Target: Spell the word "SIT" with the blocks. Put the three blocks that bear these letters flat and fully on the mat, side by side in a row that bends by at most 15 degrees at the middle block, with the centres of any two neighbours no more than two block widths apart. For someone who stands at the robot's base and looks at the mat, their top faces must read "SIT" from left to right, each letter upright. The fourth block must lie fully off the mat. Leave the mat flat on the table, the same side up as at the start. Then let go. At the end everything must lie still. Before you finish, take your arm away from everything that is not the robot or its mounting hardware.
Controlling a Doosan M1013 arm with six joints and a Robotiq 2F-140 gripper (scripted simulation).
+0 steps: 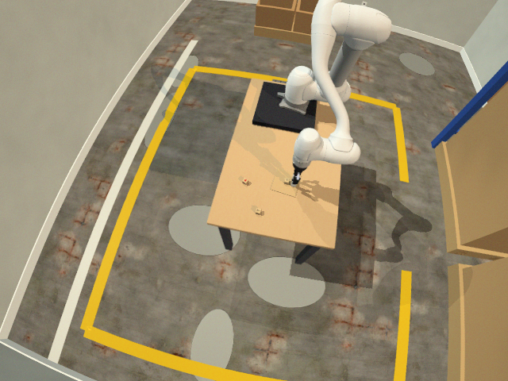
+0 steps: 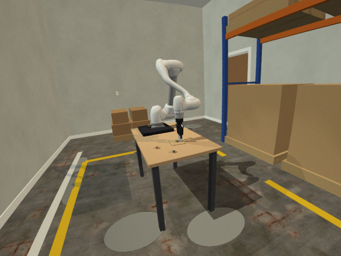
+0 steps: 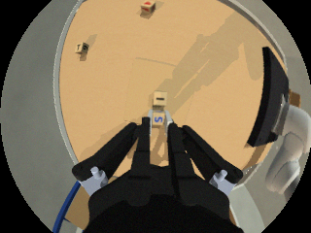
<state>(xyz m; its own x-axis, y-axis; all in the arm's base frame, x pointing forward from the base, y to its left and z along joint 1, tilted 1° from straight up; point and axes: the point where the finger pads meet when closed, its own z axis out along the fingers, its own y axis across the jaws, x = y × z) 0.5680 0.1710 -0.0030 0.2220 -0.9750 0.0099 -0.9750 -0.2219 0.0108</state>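
The tan mat is 10 mm ahead of my hand, 40 mm to the right of it and 40 mm below it. Also, from my hand: tan block (230 mm ahead, 120 mm to the right, 30 mm below).
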